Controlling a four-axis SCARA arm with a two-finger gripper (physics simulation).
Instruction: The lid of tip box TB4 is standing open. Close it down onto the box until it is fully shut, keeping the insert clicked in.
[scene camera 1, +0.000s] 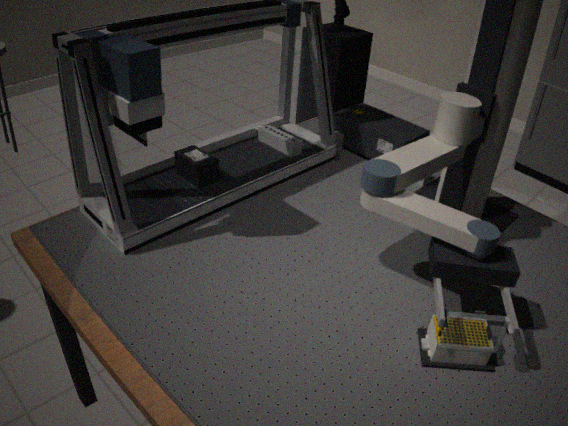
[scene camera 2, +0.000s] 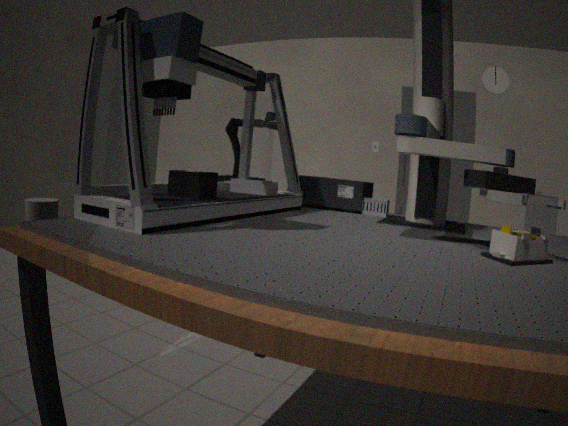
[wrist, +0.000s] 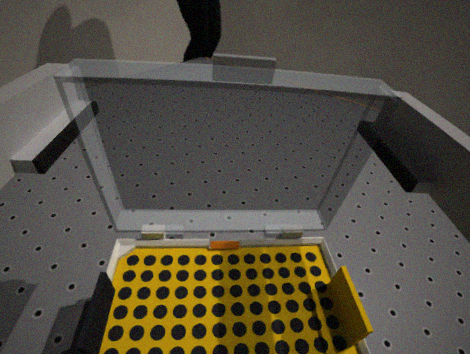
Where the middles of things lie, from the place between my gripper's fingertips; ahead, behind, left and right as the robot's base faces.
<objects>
Now: the clear lid (wrist: 238, 146) 10 mm behind my hand, 10 mm to the right of it and 30 mm below it.
</objects>
